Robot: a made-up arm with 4 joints.
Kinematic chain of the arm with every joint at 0, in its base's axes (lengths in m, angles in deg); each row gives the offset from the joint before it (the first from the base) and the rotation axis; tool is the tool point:
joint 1: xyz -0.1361 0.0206 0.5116 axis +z
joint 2: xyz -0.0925 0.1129 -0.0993 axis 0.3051 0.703 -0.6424
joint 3: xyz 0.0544 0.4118 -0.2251 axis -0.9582 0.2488 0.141
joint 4: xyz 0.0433 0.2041 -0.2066 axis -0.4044 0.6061 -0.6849
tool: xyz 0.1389 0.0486 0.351
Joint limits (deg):
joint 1: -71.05..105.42
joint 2: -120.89..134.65
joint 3: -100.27..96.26
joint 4: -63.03..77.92
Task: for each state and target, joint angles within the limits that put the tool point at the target. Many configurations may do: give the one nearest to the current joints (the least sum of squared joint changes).
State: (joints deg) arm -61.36 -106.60 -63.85 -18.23
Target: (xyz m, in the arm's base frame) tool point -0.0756 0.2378 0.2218
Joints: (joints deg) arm -46.08 -120.89 -99.91 -25.54
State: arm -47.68 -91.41 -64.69 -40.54
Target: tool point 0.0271 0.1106 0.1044
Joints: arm -71.05 -120.82 -90.62 -58.93
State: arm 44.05 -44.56 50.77 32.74
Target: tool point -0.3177 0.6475 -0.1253
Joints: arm 31.90 -38.11 84.05 23.90
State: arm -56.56 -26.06 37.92 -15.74
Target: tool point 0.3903 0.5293 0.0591
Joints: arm -59.03 -39.35 42.20 -37.61
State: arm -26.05 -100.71 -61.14 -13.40
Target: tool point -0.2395 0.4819 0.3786
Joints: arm -15.13 -74.40 -80.90 4.16
